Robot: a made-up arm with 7 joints.
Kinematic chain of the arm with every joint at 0, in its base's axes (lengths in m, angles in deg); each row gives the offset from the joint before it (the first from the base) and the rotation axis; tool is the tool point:
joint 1: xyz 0 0 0.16 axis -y
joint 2: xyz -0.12 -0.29 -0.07 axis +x
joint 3: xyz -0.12 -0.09 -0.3 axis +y
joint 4: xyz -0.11 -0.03 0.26 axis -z
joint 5: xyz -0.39 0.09 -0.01 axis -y
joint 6: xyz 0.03 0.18 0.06 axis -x
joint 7: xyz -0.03 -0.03 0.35 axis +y
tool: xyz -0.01 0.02 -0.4
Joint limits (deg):
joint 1: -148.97..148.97
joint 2: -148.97..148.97
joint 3: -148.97..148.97
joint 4: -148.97..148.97
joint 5: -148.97..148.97
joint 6: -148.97..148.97
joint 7: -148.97..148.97
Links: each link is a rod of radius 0.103 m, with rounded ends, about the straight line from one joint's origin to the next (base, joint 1, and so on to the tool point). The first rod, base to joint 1, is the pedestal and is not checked.
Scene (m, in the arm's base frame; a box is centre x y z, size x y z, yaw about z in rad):
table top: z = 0
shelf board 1: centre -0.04 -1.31 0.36 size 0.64 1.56 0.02 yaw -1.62
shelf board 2: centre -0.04 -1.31 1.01 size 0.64 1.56 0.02 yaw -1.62
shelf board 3: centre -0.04 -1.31 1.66 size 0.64 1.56 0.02 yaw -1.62
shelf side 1: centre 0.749 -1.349 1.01 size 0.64 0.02 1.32 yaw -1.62
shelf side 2: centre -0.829 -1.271 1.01 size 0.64 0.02 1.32 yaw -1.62
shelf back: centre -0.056 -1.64 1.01 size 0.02 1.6 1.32 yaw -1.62
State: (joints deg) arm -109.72 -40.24 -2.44 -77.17 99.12 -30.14 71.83
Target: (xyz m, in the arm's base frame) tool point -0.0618 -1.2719 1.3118
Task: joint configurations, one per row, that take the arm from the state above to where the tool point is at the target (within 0.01 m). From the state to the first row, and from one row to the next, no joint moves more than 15 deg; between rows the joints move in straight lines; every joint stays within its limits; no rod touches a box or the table.
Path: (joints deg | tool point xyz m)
1: -109.31 -41.87 5.83 -76.23 109.11 -33.56 64.78 | 0.1821 -0.9760 0.7633
2: -108.90 -43.50 14.09 -75.28 119.10 -36.99 57.73 | 0.1905 -0.8378 0.7654
3: -108.48 -45.13 22.36 -74.34 129.10 -40.41 50.68 | 0.2117 -0.7000 0.7415
4: -108.60 -37.36 15.40 -60.08 118.29 -26.70 60.29 | 0.1381 -0.7810 0.8906
5: -108.71 -29.60 8.43 -45.82 107.49 -12.98 69.91 | 0.0610 -0.7989 1.0864
6: -108.82 -21.83 1.47 -31.55 96.69 0.74 79.53 | -0.0335 -0.6990 1.3118
7: -107.51 -23.94 -7.25 -37.96 91.18 0.73 89.91 | -0.0723 -0.8913 1.3542
8: -106.20 -26.06 -15.97 -44.36 85.67 0.73 100.29 | -0.0849 -1.0884 1.3519
9: -104.89 -28.18 -24.69 -50.77 80.16 0.72 110.67 | -0.0618 -1.2719 1.3117

